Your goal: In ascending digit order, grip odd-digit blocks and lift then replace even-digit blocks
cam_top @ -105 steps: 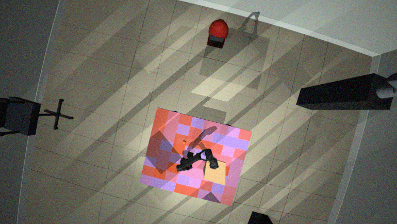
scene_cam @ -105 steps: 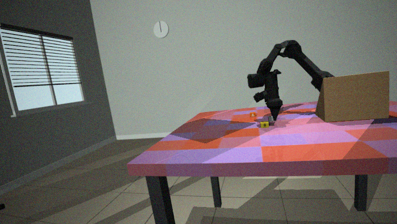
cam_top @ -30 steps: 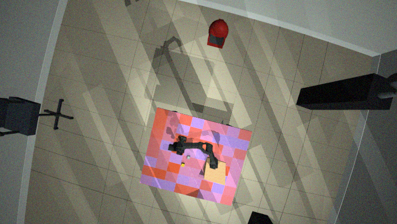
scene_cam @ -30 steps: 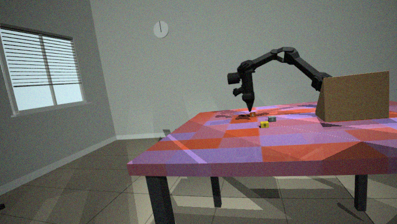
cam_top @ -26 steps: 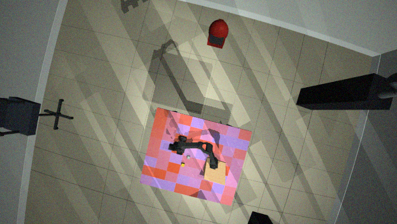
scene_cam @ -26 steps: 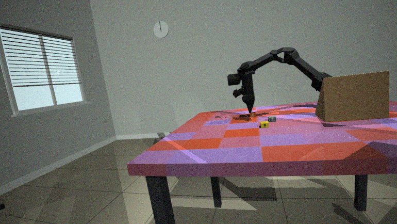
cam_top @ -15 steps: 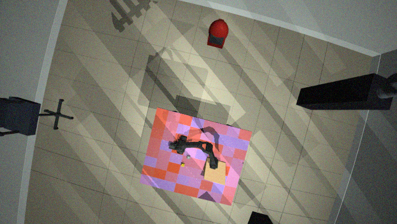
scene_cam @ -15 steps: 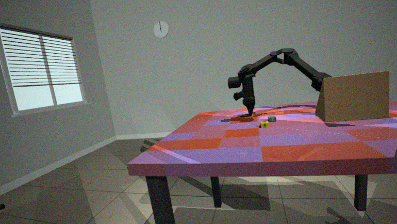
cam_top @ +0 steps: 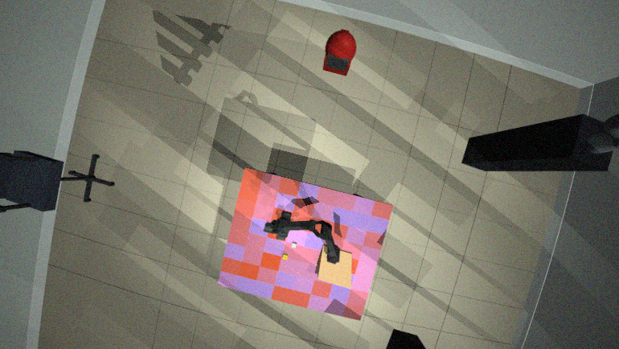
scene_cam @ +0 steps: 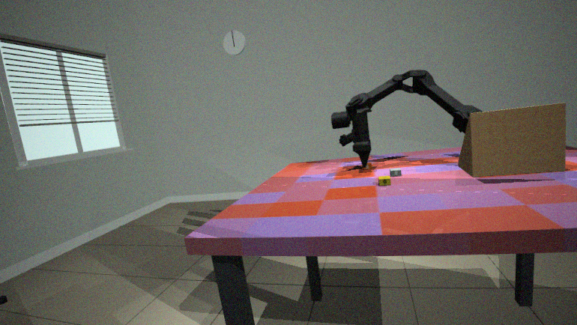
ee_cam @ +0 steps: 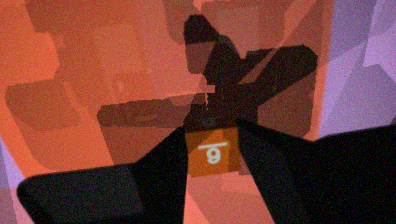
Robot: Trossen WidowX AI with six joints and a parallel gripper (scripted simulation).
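My gripper tip is 1 cm past the orange block. Round my gripper tip: yellow block (7 cm behind, 24 cm to the left); then grey block (11 cm behind, 14 cm to the left).
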